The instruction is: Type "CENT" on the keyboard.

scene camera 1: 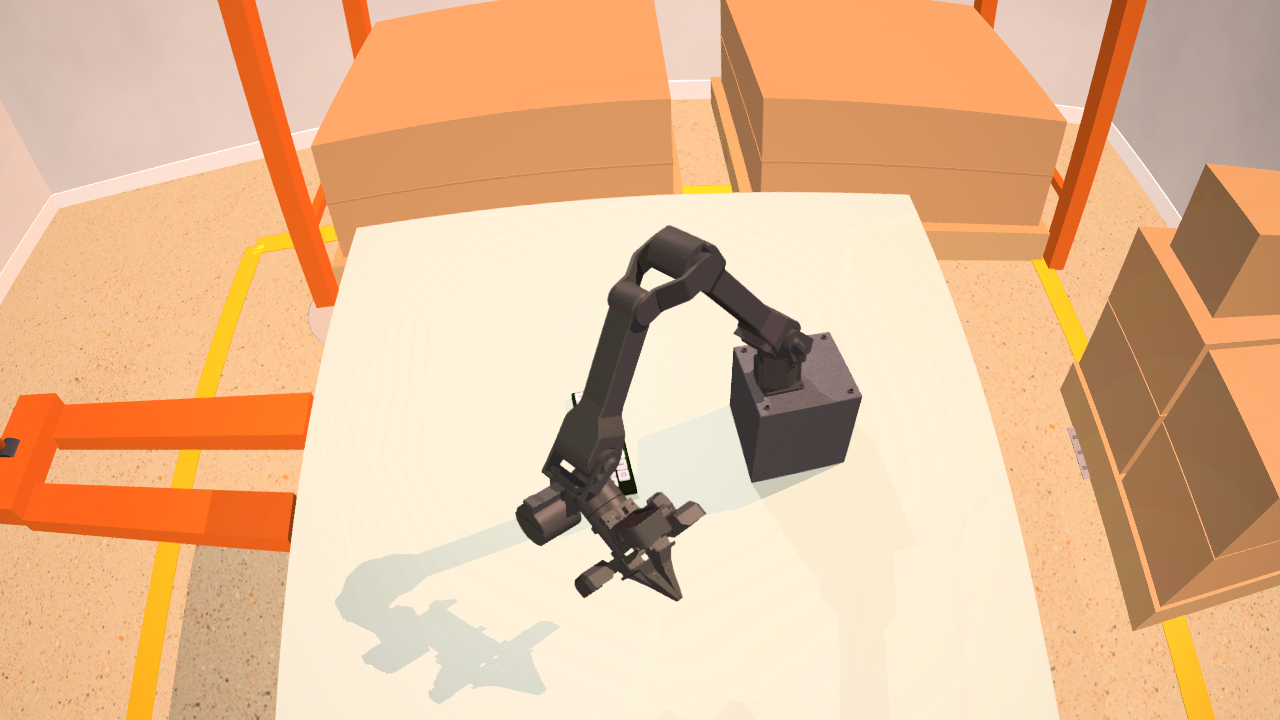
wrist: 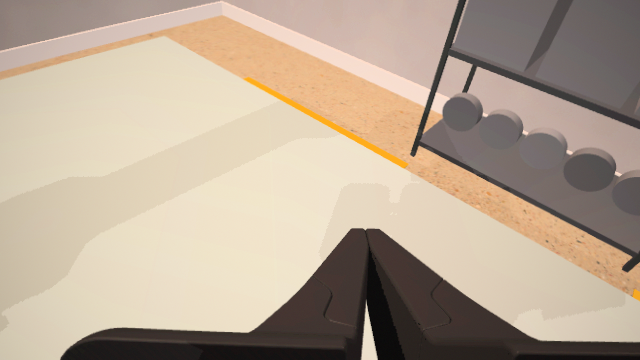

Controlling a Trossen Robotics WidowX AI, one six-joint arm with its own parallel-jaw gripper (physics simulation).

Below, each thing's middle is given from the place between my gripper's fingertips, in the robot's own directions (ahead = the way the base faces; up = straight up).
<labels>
The keyboard [scene camera 1: 623, 477] lies 4 cm ahead of my hand, 40 cm to the right of it and 19 cm below it.
</labels>
